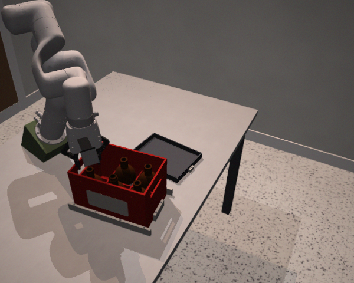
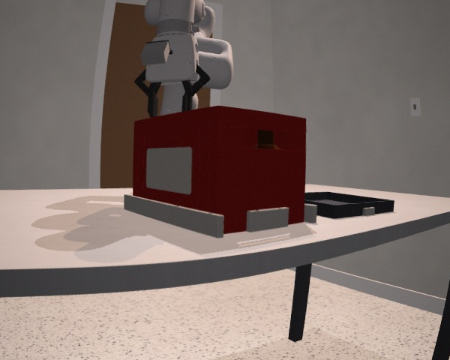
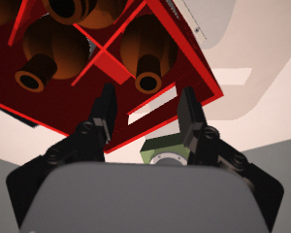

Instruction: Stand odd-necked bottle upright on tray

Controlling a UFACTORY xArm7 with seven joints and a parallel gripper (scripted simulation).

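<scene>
My hand is 8 cm short of the red crate, 4 cm to the right of it and 11 cm above it. Also, from my hand: black tray (13 cm ahead, 33 cm to the left, 19 cm below).
</scene>
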